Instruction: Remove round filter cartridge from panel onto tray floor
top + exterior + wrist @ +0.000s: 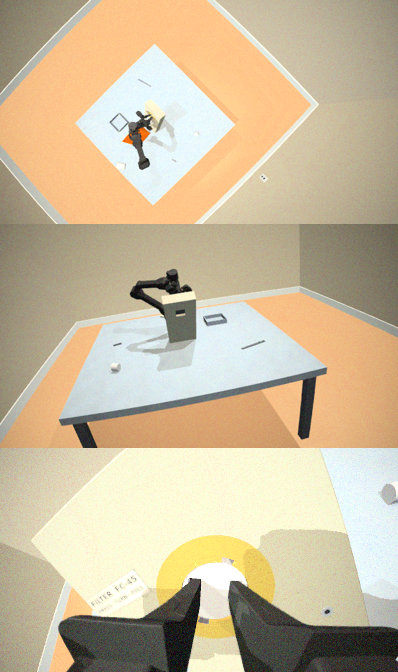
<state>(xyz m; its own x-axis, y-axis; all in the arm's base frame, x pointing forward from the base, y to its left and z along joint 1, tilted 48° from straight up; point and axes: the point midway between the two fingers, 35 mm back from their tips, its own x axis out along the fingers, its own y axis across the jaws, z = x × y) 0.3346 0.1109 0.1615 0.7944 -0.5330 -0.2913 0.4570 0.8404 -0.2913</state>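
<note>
My gripper tip is 1 cm short of the round white filter cartridge and 1 cm above it. From my gripper tip the other things lie so: short dark strip: 32 cm behind, 41 cm to the right, 27 cm below; tray: 36 cm behind, 34 cm to the left, 27 cm below.
</note>
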